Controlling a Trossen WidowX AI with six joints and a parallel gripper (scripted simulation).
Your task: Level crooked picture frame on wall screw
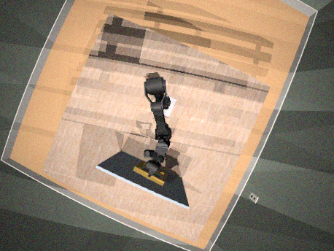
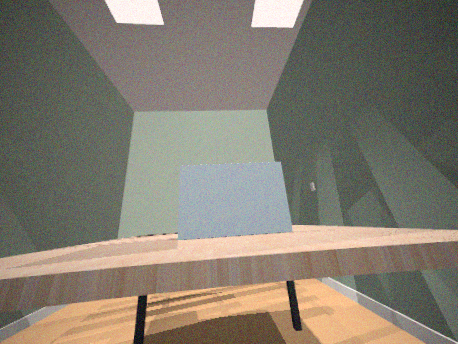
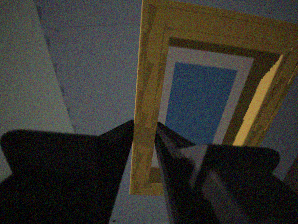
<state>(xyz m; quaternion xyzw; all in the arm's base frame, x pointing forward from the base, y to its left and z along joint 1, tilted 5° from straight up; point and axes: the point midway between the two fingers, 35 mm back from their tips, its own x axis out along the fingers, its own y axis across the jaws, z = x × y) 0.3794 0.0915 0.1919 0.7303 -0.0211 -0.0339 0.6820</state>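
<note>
My gripper tip is now 5 cm above the picture frame and 1 cm short of it. Round my gripper tip: grey wall panel 7 cm below, 2 cm ahead, 1 cm to the right.
</note>
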